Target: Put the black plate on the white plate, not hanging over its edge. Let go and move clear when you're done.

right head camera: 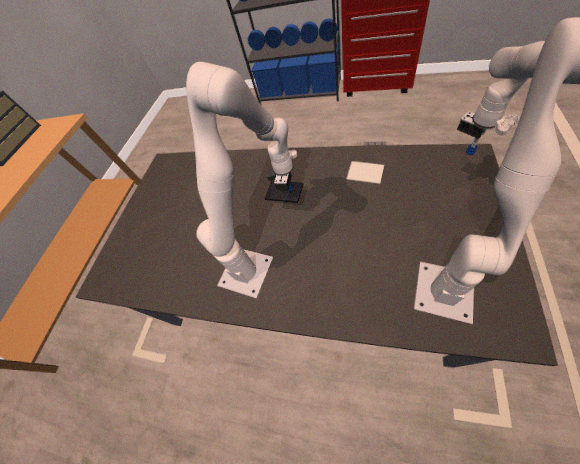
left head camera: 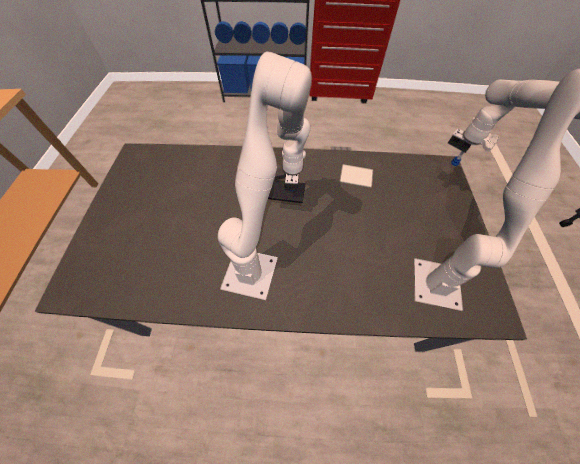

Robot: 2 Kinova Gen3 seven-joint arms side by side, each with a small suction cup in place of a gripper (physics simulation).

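Frame: origin at the left arm's base, x ahead, y left, z up, level; metres.
Seen in the pictures: left hand at its tool point: (right head camera: 289, 190) (left head camera: 292, 190); right hand at its tool point: (right head camera: 470, 152) (left head camera: 454, 163); left arm's base at its link origin: (right head camera: 245, 271) (left head camera: 249, 272); right arm's base at its link origin: (right head camera: 444, 290) (left head camera: 437, 283).
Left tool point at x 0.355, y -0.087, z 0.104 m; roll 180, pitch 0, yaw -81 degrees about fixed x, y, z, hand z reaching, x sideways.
Pixels of each thing's top centre, then the offset from my left tool point to it. Level surfaces: height alone.
- black plate at its top centre: (left head camera: 287, 190) (right head camera: 283, 190) dx -0.013, dy +0.019, dz +0.011 m
- white plate at its top centre: (right head camera: 365, 171) (left head camera: 356, 175) dx +0.247, dy -0.270, dz -0.098 m
- dark table at its surface level: dz -0.104 m
The black plate (left head camera: 294, 196) (right head camera: 276, 194) is at the end of my left arm, left of the white plate and apart from it. My left gripper (right head camera: 290, 188) has its blue suction cup against the plate's upper face and holds it. The cup is hidden behind the wrist in the left head view. The black plate looks roughly level, low over the table; the exact gap is hard to tell. The white plate (left head camera: 356, 176) (right head camera: 366, 172) lies flat near the table's far edge. My right gripper (left head camera: 455, 161) (right head camera: 471, 149) is open, hanging empty near the far right corner.
The dark table (left head camera: 150, 225) (right head camera: 175, 220) carries both arm bases. A red drawer cabinet (left head camera: 350, 52) (right head camera: 382, 50) and a rack with blue bins stand behind it. An orange bench (left head camera: 30, 210) (right head camera: 75, 250) stands to the left.
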